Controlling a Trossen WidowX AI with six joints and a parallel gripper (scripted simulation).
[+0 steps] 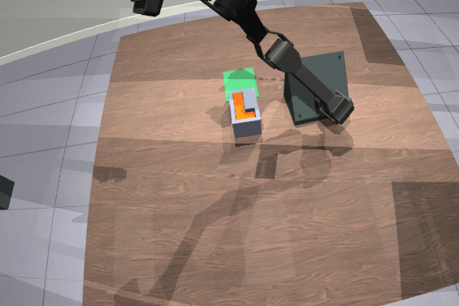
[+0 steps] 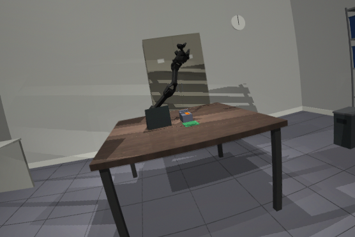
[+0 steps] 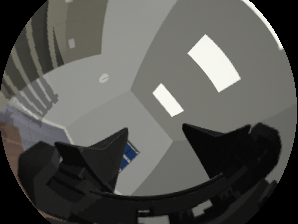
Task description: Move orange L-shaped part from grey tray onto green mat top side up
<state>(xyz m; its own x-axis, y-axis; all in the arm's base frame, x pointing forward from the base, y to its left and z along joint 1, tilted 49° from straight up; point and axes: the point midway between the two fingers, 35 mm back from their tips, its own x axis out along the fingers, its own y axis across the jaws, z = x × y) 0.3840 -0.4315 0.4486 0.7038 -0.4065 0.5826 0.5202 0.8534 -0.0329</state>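
The orange L-shaped part is 17 cm behind my gripper tip, 10 cm to the right of it and 64 cm below it. Round my gripper tip: green mat (19 cm behind, 26 cm to the right, 71 cm below).
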